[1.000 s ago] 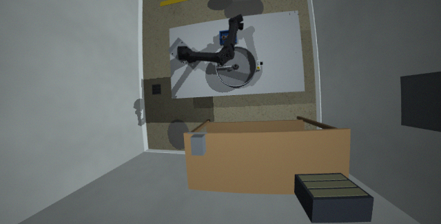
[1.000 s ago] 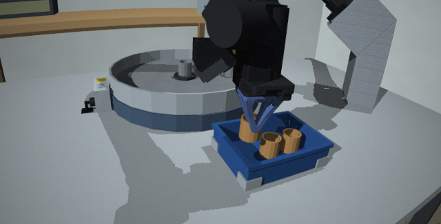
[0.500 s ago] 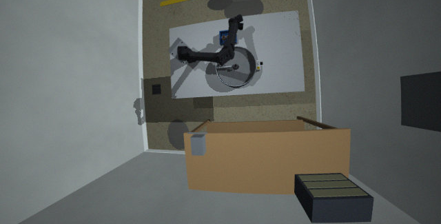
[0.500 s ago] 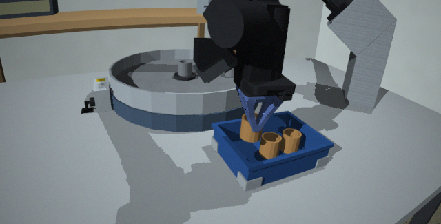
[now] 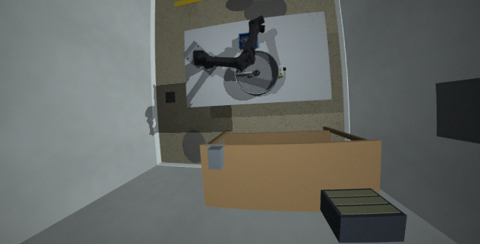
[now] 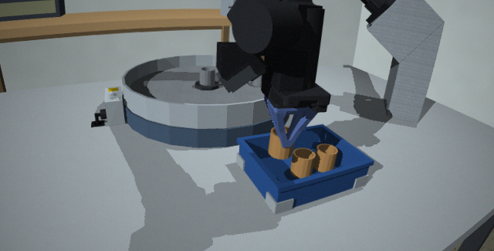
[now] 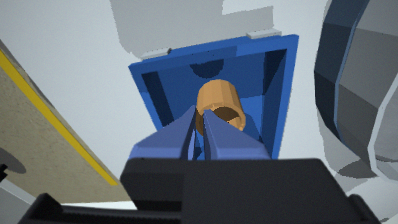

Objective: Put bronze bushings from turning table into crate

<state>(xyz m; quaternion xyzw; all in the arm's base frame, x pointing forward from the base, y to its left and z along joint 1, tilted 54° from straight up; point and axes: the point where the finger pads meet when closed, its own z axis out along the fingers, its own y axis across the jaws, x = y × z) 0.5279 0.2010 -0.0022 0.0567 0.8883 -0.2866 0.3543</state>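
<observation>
The crate lies 60 mm below my hand and 50 mm behind it. The rest, counted from my hand: turning table: 350 mm to the right, 60 mm behind, 30 mm below.
</observation>
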